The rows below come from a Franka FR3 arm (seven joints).
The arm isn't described. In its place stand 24 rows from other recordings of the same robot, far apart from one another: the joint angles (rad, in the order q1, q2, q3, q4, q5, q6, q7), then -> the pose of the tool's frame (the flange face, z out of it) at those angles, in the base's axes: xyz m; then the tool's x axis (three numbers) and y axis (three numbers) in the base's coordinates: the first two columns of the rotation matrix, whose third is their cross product.
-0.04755 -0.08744 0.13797 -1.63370 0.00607 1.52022 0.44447 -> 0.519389 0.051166 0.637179 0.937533 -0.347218 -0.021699 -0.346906 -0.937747 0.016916
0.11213 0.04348 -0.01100 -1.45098 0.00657 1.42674 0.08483 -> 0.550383 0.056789 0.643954 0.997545 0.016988 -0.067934 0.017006 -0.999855 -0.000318
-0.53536 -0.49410 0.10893 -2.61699 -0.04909 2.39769 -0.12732 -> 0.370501 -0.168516 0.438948 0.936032 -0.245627 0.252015 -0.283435 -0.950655 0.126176
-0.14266 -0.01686 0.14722 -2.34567 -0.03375 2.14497 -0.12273 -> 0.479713 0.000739 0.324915 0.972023 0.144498 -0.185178 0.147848 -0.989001 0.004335
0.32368 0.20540 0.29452 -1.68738 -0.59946 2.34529 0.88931 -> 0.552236 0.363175 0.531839 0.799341 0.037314 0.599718 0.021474 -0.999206 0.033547
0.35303 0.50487 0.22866 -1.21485 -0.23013 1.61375 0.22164 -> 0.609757 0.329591 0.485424 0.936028 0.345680 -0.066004 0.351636 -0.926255 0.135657
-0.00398 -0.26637 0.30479 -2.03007 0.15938 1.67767 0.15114 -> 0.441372 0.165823 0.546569 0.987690 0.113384 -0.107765 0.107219 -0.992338 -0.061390
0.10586 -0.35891 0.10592 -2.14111 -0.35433 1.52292 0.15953 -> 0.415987 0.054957 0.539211 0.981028 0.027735 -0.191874 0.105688 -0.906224 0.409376
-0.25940 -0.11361 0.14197 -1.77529 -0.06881 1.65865 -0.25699 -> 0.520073 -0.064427 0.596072 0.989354 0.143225 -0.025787 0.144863 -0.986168 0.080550
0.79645 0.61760 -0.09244 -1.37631 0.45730 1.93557 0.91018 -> 0.519076 0.498105 0.354679 0.890134 -0.314602 -0.329677 -0.379298 -0.912477 -0.153358
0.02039 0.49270 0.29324 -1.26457 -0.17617 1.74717 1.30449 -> 0.682178 0.158114 0.484724 0.544542 -0.837885 0.037715 -0.838494 -0.544911 0.000609
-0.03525 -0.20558 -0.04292 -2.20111 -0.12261 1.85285 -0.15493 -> 0.470057 -0.047094 0.458053 0.980959 0.112793 -0.158106 0.126473 -0.988797 0.079282
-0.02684 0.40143 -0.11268 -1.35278 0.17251 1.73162 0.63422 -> 0.674666 -0.065553 0.495797 0.700474 -0.707781 -0.091556 -0.713677 -0.694884 -0.088327
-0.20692 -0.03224 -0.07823 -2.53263 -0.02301 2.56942 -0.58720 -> 0.444673 -0.129840 0.292392 0.947326 0.316179 0.051041 0.313932 -0.948258 0.047472
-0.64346 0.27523 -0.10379 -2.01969 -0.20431 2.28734 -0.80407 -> 0.434636 -0.406527 0.315761 0.972294 0.184615 -0.143393 0.201062 -0.973367 0.110139
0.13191 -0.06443 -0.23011 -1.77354 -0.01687 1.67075 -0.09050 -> 0.534859 -0.057615 0.571182 0.999186 -0.004889 -0.040047 -0.004958 -0.999986 -0.001607
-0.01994 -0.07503 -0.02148 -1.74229 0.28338 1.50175 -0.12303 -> 0.519192 0.009681 0.583911 0.987276 0.096434 -0.126435 0.054982 -0.953102 -0.297613
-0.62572 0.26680 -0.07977 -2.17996 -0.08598 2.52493 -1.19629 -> 0.433382 -0.367515 0.274546 0.846185 0.531145 -0.043079 0.532653 -0.840637 0.098030
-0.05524 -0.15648 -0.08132 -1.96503 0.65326 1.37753 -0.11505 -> 0.471523 0.007837 0.538834 0.948066 0.083655 -0.306875 -0.140532 -0.755352 -0.640073
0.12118 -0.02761 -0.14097 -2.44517 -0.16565 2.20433 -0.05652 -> 0.453422 -0.014434 0.295101 0.965544 0.135012 -0.222477 0.158858 -0.982917 0.092948
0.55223 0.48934 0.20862 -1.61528 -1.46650 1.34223 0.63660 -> 0.561368 0.333091 0.399751 0.883578 0.461625 0.078695 -0.037692 -0.097396 0.994532
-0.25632 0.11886 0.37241 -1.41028 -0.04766 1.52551 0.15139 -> 0.583113 0.048248 0.632441 0.999186 -0.040032 0.005022 -0.040051 -0.999191 0.003726
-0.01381 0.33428 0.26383 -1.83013 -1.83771 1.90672 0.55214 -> 0.653638 0.078848 0.408376 0.786687 0.615596 -0.046523 0.068393 -0.012009 0.997586
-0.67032 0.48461 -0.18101 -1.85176 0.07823 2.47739 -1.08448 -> 0.439255 -0.488305 0.278644 0.977969 0.203570 0.046215 0.195032 -0.969959 0.145400
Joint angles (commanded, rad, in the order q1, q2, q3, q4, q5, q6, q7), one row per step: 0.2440 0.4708 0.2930 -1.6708 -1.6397 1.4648 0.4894; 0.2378 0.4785 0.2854 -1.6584 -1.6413 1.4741 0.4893; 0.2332 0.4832 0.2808 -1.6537 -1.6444 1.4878 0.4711; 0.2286 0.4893 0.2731 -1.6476 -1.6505 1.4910 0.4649; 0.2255 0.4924 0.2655 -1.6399 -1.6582 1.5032 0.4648; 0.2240 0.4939 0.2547 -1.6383 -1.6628 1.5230 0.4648; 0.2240 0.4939 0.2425 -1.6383 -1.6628 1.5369 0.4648; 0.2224 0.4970 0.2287 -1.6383 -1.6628 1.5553 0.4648; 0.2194 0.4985 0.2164 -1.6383 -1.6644 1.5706 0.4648; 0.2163 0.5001 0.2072 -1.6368 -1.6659 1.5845 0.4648
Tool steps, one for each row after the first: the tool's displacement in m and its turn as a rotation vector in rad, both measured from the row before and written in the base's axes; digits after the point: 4 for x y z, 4 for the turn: 0.0057 -0.0064 -0.0002 0.0039 -0.0028 -0.0058; 0.0036 -0.0035 -0.0016 -0.0046 0.0178 0.0044; 0.0041 -0.0063 -0.0011 -0.0077 0.0033 -0.0062; 0.0043 -0.0042 0.0013 -0.0006 -0.0053 0.0036; 0.0034 -0.0043 -0.0011 0.0013 0.0012 0.0081; 0.0024 -0.0050 -0.0009 0.0009 0.0017 0.0011; 0.0033 -0.0064 -0.0033 0.0017 0.0055 0.0020; 0.0030 -0.0069 -0.0018 0.0001 0.0028 0.0001; 0.0028 -0.0054 -0.0011 0.0015 0.0017 0.0013
